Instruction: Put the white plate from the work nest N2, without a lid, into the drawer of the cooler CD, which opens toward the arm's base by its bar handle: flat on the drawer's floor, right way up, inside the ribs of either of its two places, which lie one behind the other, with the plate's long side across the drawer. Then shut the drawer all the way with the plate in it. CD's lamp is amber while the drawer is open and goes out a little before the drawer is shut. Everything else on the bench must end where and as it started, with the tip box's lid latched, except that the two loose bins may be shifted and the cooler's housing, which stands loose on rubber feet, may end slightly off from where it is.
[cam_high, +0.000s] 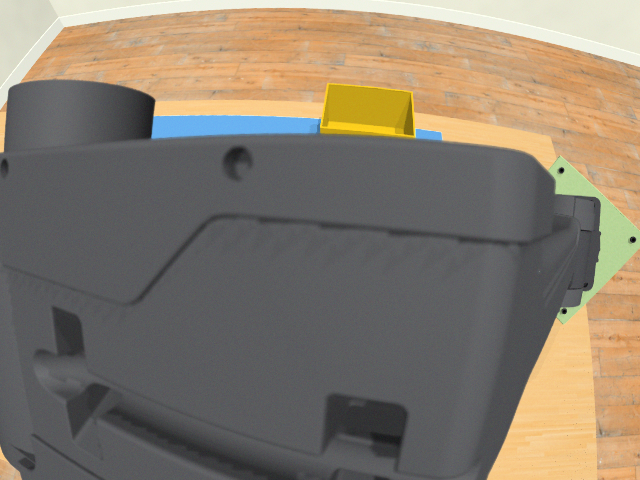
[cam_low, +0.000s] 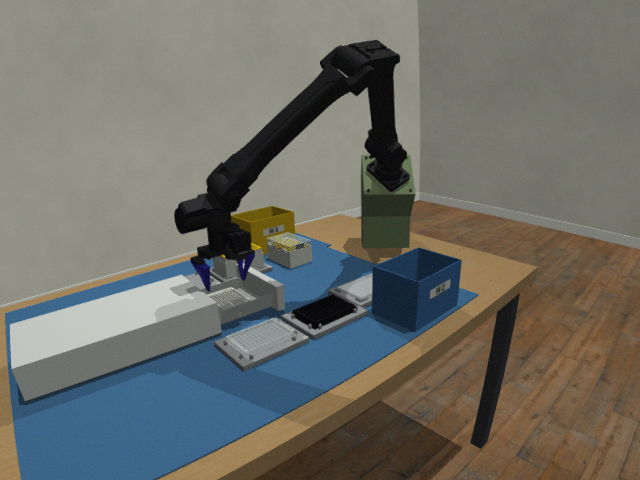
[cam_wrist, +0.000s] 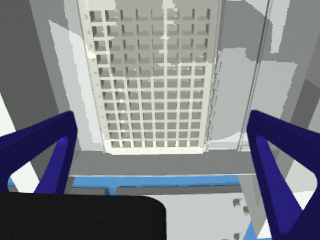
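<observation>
The white plate is 10 mm behind my hand, 10 mm to the right of it and 60 mm below it. From my hand the other things lie so: drawer: 30 mm ahead, 50 mm below; then clear-lidded plate: 20 mm behind, 180 mm to the left, 60 mm below; then cooler CD: 150 mm ahead, 30 mm to the left, 40 mm below.
</observation>
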